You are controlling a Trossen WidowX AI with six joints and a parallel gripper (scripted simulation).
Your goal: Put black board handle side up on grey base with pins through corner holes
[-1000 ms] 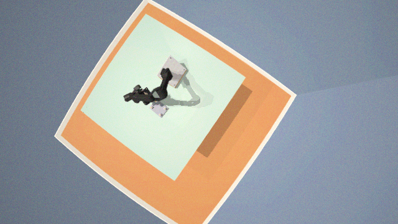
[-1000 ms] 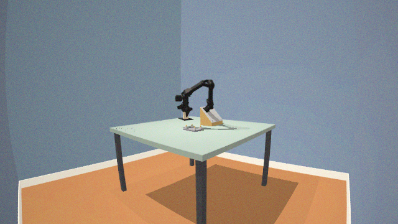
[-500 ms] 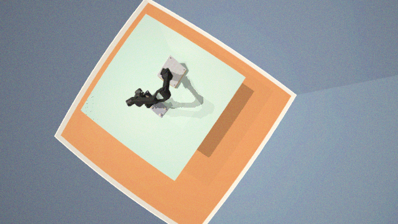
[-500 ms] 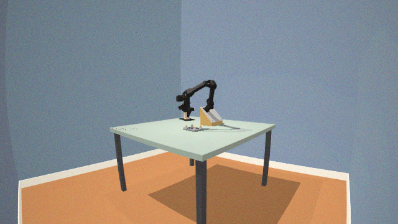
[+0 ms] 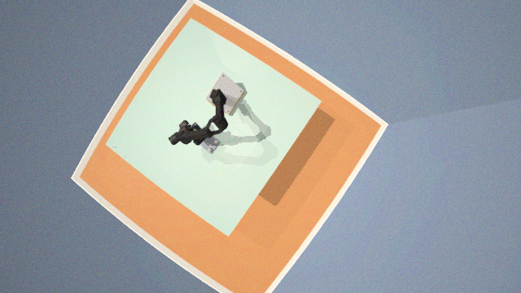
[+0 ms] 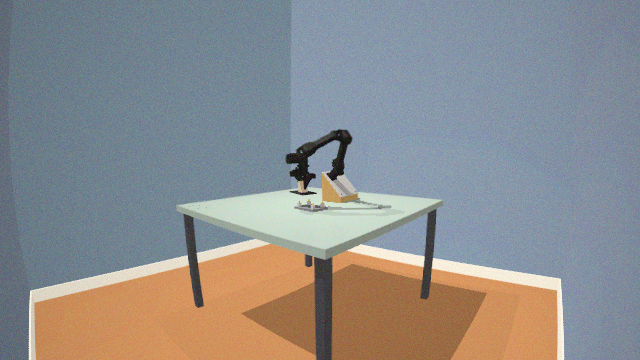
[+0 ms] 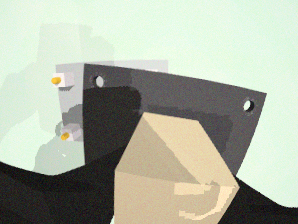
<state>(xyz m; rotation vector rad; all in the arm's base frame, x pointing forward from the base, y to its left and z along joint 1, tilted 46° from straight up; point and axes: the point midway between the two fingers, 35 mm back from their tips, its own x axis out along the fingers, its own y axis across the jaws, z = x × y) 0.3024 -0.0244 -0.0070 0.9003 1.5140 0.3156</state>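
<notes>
The grey base lies 100 mm below my gripper tip, 70 mm to the left of it and 20 mm ahead of it. From my gripper tip the other things lie so: black board: right at my gripper tip.
</notes>
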